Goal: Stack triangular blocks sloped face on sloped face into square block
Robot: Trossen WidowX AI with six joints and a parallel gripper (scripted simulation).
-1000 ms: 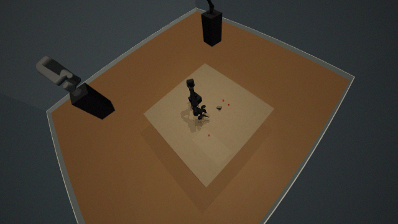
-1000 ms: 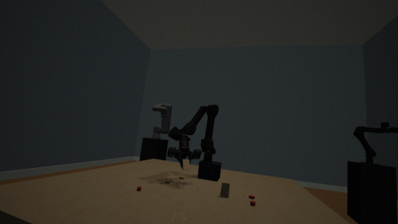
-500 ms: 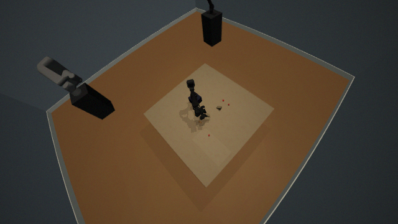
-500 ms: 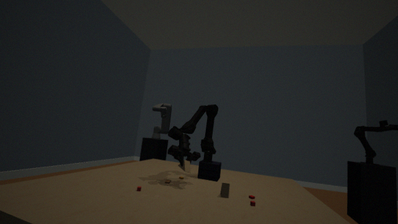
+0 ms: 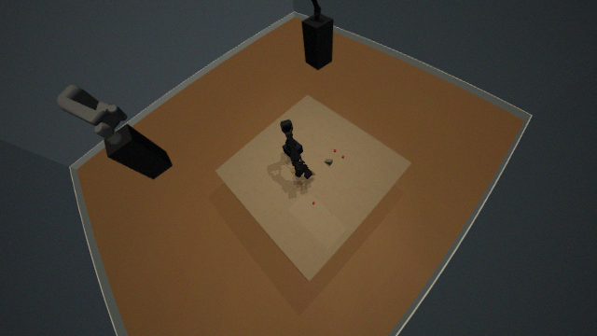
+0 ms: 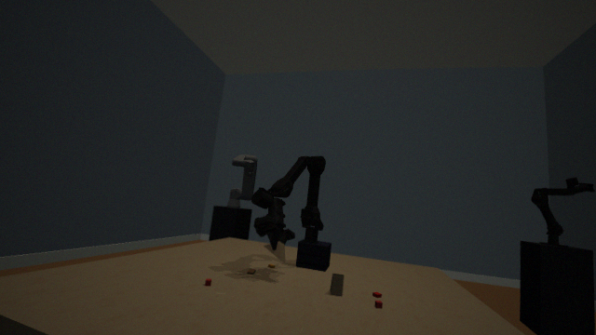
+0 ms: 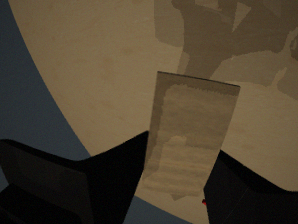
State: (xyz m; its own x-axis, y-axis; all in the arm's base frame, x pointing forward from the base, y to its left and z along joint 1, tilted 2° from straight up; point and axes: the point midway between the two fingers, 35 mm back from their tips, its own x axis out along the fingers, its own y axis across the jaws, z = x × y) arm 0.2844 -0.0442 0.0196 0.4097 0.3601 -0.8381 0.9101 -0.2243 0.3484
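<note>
Now: gripper tip 1 cm below the triangular block. From my gripper tip the other things lie so: tan piece (11 cm to the right, 9 cm below, 3 cm behind).
</note>
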